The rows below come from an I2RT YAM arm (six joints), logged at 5 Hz.
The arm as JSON. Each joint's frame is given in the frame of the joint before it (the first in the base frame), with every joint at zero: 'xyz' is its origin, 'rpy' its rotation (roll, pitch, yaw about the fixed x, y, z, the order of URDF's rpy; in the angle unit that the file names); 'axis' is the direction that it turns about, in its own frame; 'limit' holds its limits. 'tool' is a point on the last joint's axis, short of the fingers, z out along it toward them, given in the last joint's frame.
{
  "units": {
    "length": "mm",
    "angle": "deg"
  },
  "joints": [
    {
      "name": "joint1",
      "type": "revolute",
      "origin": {
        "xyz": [
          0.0,
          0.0,
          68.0
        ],
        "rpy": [
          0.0,
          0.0,
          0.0
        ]
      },
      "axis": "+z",
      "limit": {
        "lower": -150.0,
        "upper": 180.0
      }
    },
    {
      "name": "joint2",
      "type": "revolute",
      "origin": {
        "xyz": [
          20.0,
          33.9,
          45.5
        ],
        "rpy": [
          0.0,
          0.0,
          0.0
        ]
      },
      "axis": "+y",
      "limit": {
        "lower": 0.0,
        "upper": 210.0
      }
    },
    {
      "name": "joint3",
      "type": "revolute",
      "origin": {
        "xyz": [
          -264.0,
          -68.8,
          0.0
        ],
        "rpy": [
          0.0,
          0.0,
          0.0
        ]
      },
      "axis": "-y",
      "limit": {
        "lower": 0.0,
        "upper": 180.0
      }
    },
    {
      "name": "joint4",
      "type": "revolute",
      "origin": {
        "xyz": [
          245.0,
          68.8,
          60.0
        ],
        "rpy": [
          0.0,
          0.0,
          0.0
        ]
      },
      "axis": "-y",
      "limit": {
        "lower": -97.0,
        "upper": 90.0
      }
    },
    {
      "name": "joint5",
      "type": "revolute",
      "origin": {
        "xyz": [
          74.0,
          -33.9,
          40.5
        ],
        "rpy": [
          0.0,
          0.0,
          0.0
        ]
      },
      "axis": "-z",
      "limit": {
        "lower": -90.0,
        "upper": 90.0
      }
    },
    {
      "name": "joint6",
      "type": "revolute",
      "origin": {
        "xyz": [
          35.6,
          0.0,
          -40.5
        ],
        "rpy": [
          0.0,
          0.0,
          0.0
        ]
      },
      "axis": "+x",
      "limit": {
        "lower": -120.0,
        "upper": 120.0
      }
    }
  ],
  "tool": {
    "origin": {
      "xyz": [
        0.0,
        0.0,
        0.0
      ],
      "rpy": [
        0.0,
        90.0,
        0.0
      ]
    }
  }
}
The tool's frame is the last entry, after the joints.
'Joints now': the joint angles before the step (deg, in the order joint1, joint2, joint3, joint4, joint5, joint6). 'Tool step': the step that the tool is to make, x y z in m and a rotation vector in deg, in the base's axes. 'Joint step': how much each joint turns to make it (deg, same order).
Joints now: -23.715, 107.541, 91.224, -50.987, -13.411, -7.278
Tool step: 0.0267, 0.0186, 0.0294, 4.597, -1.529, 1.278
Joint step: 3.572, 4.174, 12.074, -7.111, -3.551, 4.149
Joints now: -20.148, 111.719, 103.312, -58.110, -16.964, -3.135
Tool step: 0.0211, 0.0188, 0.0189, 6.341, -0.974, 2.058
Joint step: 2.923, 4.451, 10.450, -5.923, -5.451, 3.516
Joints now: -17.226, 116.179, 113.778, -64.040, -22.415, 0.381
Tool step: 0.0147, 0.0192, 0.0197, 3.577, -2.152, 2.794
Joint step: 2.709, 3.209, 8.915, -3.896, -3.703, 1.744
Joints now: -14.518, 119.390, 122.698, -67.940, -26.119, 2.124
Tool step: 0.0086, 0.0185, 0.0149, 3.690, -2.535, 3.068
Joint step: 2.321, 1.802, 5.689, -1.633, -4.071, 1.352
